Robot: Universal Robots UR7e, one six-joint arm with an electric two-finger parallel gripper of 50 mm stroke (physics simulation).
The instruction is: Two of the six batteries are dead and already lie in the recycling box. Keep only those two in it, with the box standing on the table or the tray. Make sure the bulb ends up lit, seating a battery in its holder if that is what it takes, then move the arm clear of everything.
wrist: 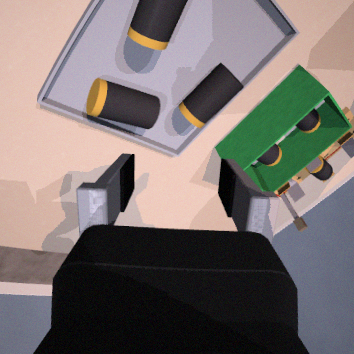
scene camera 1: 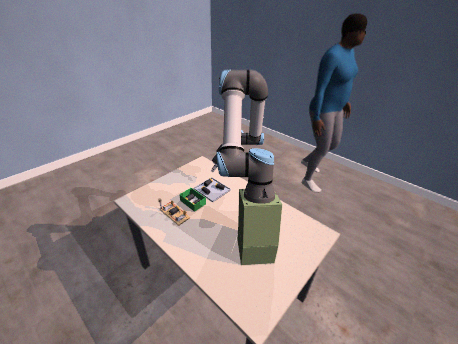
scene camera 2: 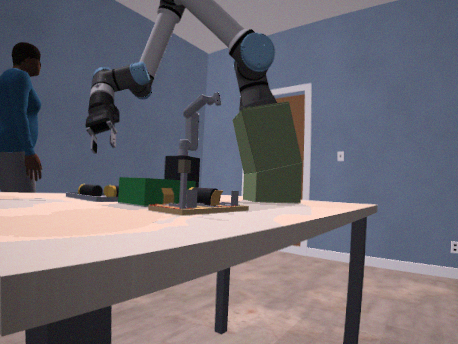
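Pixels of known places: gripper, between the fingertips: [wrist: 176,173] [scene camera 1: 212,170] [scene camera 2: 103,148]; arm's base, origin of its link: [scene camera 1: 259,196] [scene camera 2: 259,110].
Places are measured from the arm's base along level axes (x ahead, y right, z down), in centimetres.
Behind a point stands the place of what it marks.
Observation:
My gripper [scene camera 2: 103,146] @(y 24.6, x 50.2, z 21.0 cm) [wrist: 176,173] @(y 24.6, x 50.2, z 21.0 cm) is open and empty, above the table near the tray. The grey tray [scene camera 1: 225,190] @(y 26.2, x 39.5, z 34.7 cm) [scene camera 2: 92,197] @(y 15.6, x 58.6, z 34.2 cm) [wrist: 225,35] @(y 17.8, x 43.7, z 34.8 cm) holds three black batteries with yellow ends [wrist: 157,22] @(y 25.9, x 45.2, z 31.4 cm) [wrist: 125,104] @(y 24.5, x 52.9, z 31.6 cm) [wrist: 212,95] @(y 17.1, x 48.8, z 31.7 cm), lying on their sides. The green recycling box [scene camera 1: 195,205] @(y -1.9, x 42.6, z 30.0 cm) [scene camera 2: 132,191] @(y 3.2, x 57.0, z 32.0 cm) [wrist: 270,120] @(y 7.8, x 48.4, z 31.6 cm) stands upright on the table beside the tray, with two batteries [wrist: 270,154] @(y 2.9, x 52.6, z 31.4 cm) [wrist: 309,120] @(y 2.1, x 45.8, z 31.4 cm) inside. A battery [scene camera 1: 174,211] @(y -12.8, x 50.4, z 31.4 cm) [scene camera 2: 205,195] @(y -13.6, x 53.7, z 31.9 cm) [wrist: 322,169] @(y -10.3, x 51.1, z 30.6 cm) lies on the holder board [scene camera 1: 179,223] @(y -16.3, x 42.8, z 34.1 cm) [scene camera 2: 200,210] @(y -15.6, x 57.9, z 34.4 cm); its exact seating is unclear. The bulb [scene camera 2: 184,166] @(y -14.8, x 62.0, z 27.0 cm) [wrist: 300,223] @(y -13.6, x 60.9, z 26.7 cm) on its post looks dull, with no visible glow.
The arm's green pedestal [scene camera 1: 259,230] @(y -10.0, x -7.1, z 11.0 cm) [scene camera 2: 270,145] @(y -7.4, x 5.5, z 14.8 cm) stands on the table [scene camera 1: 240,300] @(y -32.0, x -12.5, z 35.0 cm) [scene camera 2: 125,255] @(y -28.6, x 85.0, z 35.1 cm). A person in a blue top [scene camera 1: 337,80] [scene camera 2: 17,110] stands beyond the table. A small grey arm shape on a dark block [scene camera 2: 192,167] shows behind the box.

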